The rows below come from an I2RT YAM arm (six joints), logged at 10 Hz.
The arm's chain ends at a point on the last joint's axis. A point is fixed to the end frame.
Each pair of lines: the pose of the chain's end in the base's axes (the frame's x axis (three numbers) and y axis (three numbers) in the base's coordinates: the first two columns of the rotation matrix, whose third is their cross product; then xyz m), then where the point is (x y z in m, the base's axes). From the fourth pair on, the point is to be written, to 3 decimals.
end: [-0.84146 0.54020 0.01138 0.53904 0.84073 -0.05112 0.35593 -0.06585 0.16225]
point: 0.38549 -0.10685 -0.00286
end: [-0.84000 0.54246 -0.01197 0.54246 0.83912 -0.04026 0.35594 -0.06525 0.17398]
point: 0.38959 -0.10691 0.00982
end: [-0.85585 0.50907 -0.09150 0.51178 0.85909 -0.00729 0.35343 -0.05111 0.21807]
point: 0.40249 -0.09345 0.05801
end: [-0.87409 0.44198 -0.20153 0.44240 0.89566 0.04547 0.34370 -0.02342 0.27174]
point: 0.415 -0.062 0.119
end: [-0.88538 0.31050 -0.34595 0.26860 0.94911 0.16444 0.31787 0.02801 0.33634]
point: 0.421 0.012 0.199
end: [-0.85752 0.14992 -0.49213 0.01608 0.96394 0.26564 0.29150 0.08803 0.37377]
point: 0.418 0.107 0.258
